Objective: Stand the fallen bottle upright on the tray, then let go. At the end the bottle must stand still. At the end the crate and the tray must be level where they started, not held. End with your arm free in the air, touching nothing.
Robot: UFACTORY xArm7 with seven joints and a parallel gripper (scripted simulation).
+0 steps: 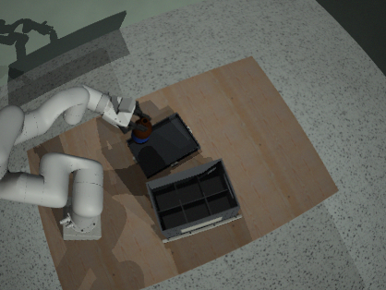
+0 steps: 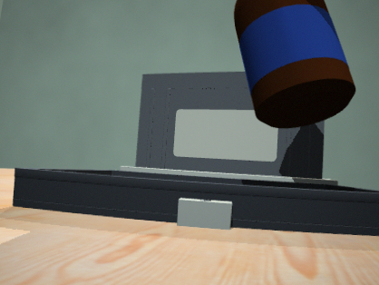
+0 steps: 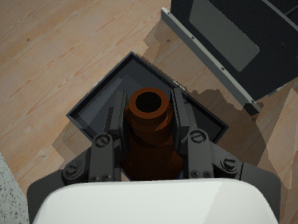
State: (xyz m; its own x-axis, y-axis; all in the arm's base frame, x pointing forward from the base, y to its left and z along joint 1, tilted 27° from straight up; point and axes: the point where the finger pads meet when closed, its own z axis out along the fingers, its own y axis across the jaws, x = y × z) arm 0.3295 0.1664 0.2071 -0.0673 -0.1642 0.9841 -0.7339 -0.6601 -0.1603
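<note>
My hand is 50 mm above the bottle, 10 mm to the right of it and 10 mm past it. Also, from my hand: dark crate 310 mm to the right, 120 mm below, 20 mm behind; then tray 190 mm below, 40 mm ahead, 20 mm to the right.
</note>
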